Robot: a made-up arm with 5 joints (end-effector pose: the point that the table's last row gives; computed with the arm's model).
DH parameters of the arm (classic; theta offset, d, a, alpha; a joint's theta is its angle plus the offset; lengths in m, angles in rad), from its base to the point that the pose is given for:
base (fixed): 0 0 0 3.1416
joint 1: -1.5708 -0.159 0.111 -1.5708
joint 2: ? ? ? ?
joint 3: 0 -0.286 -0.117 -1.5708
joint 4: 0.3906 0 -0.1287 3.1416
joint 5: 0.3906 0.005 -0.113 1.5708
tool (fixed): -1.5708 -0.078 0 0
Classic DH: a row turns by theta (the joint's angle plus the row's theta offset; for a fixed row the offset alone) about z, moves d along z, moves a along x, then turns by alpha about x.
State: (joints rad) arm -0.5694 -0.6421 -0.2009 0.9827 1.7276
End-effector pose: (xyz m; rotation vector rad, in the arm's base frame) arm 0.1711 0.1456 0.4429 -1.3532 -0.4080 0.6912
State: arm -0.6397 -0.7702 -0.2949 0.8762 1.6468
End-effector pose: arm 0.1616 0.2045 0.4602 -1.4990 -0.4966 0.8313
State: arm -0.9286 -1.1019 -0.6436 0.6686 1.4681
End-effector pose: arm 0.0597 0.4009 0.4420 -1.8408 -0.7841 1.3617
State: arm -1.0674 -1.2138 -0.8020 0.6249 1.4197
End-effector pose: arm -0.0142 0.4625 0.4049 -1.9525 -0.8945 1.5949
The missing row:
joint 2: 0 0.172 0.039 1.5708
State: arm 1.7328 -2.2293 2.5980 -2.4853 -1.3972
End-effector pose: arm 0.3406 -0.1430 -0.2741 1.3030 0.3046 1.1597
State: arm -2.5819 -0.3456 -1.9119 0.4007 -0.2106
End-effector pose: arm -0.4815 0.0116 0.1803 0.8094 -0.4217 -1.7831
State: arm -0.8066 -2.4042 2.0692 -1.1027 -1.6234
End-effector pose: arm -0.1522 0.0545 -0.1404 -0.1175 -2.5008 0.0856
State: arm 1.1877 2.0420 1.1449 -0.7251 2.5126
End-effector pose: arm -0.1981 -0.1466 -0.0252 -0.5205 1.0156 0.0103
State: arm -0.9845 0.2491 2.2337 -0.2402 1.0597
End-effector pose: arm -0.2836 0.0677 0.5664 -1.1206 1.0272 -0.8830
